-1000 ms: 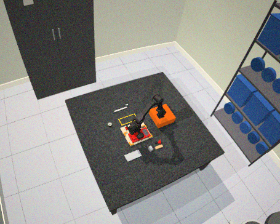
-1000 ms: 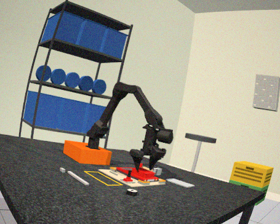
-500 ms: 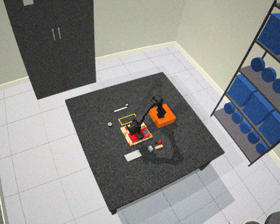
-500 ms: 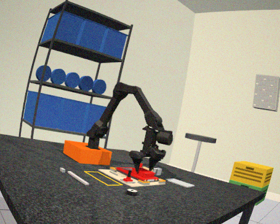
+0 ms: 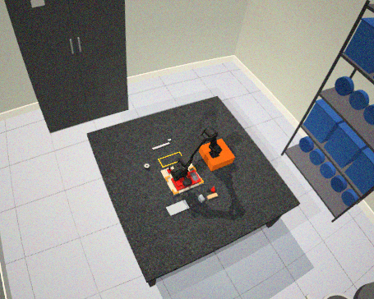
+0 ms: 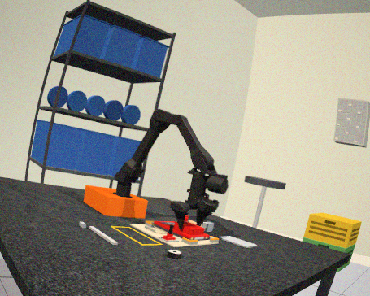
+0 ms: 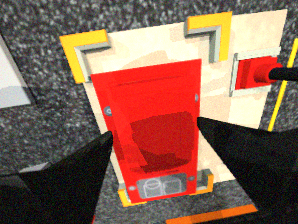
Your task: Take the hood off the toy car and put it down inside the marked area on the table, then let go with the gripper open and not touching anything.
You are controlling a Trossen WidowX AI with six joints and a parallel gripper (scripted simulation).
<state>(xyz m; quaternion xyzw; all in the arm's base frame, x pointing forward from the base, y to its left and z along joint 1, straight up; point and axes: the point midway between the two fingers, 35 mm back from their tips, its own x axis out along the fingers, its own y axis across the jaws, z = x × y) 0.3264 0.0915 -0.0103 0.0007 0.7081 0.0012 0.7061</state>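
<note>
Right now the hood is right at my gripper tip.
</note>
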